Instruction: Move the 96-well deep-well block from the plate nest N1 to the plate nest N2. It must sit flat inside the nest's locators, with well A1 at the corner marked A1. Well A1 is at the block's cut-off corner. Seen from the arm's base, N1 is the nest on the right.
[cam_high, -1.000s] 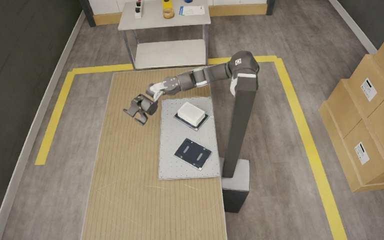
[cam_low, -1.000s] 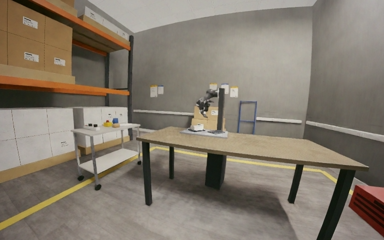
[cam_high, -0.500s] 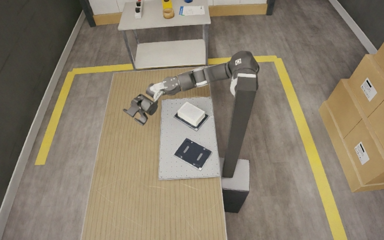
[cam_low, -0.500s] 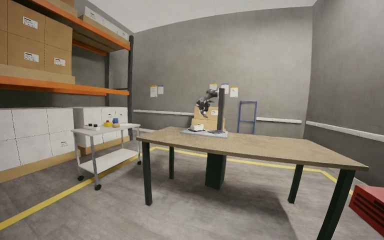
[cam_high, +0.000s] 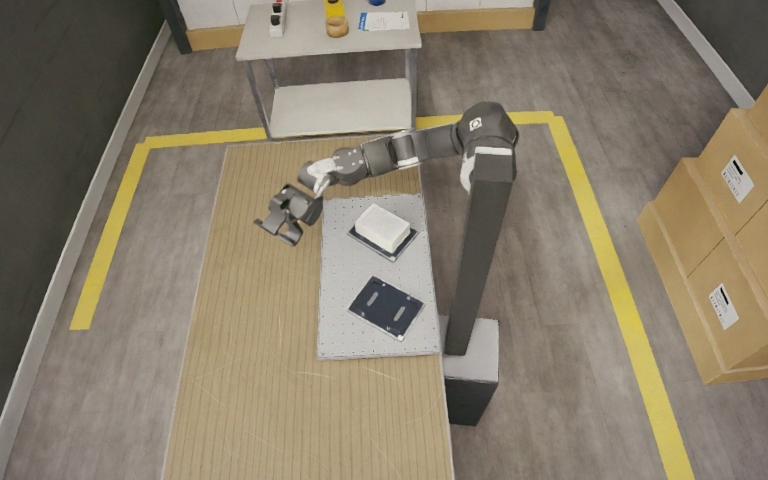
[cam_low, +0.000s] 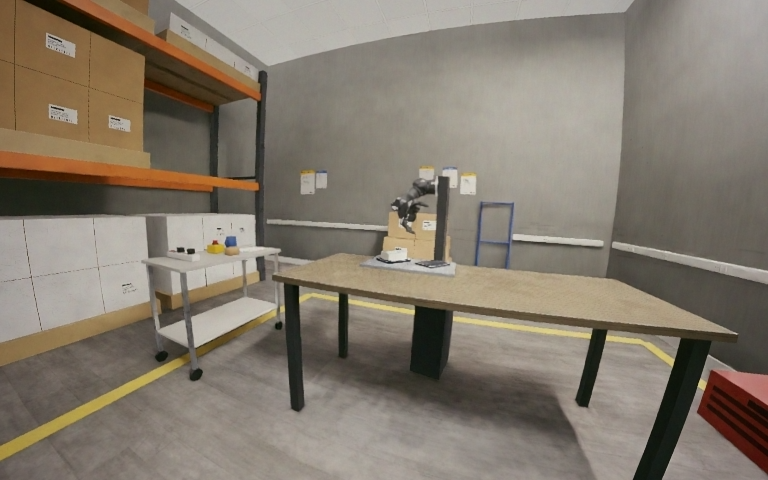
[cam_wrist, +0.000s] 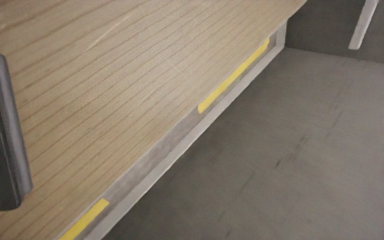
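My hand is 20 cm past the white deep-well block, 22 cm to the left of it and 22 cm above it.
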